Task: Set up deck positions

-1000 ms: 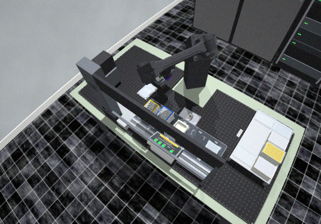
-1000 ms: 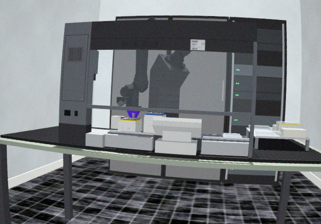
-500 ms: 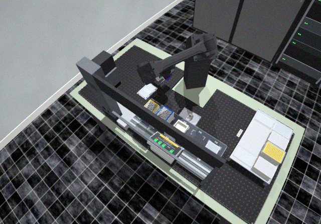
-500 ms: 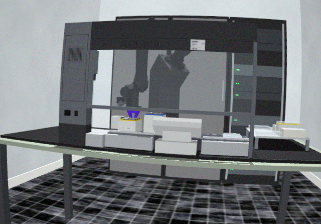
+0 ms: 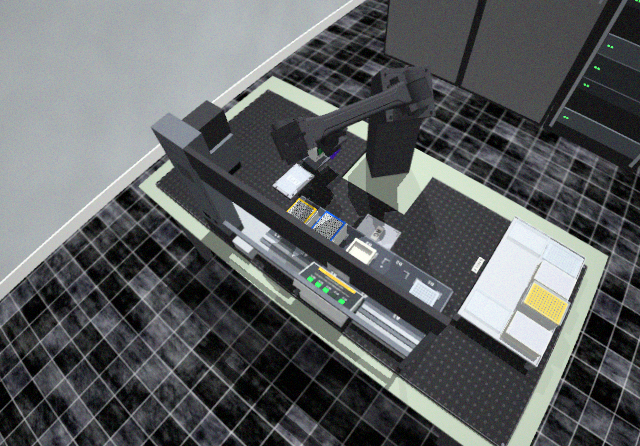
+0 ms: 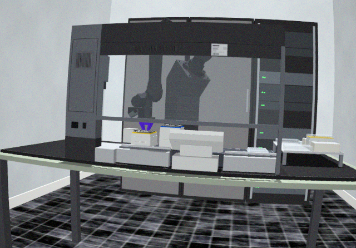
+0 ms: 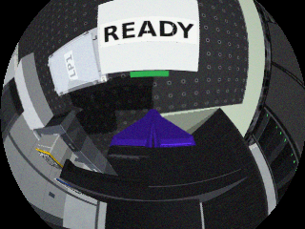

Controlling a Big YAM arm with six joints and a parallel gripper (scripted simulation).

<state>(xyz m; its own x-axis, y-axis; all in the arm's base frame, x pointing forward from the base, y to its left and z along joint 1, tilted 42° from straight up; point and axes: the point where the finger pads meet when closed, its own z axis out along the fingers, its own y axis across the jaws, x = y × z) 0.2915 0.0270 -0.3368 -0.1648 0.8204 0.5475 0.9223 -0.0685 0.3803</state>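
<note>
The ready button box lies 1 cm ahead of my hand, 6 cm to the right of it and 1 cm below it. The rest, counted from my hand: blue-rimmed tip rack (23 cm ahead, 30 cm to the left, 4 cm above); then clear plate lid (16 cm ahead, 4 cm to the right, 7 cm below); then yellow-rimmed tip rack (27 cm ahead, 18 cm to the left, 2 cm above).
</note>
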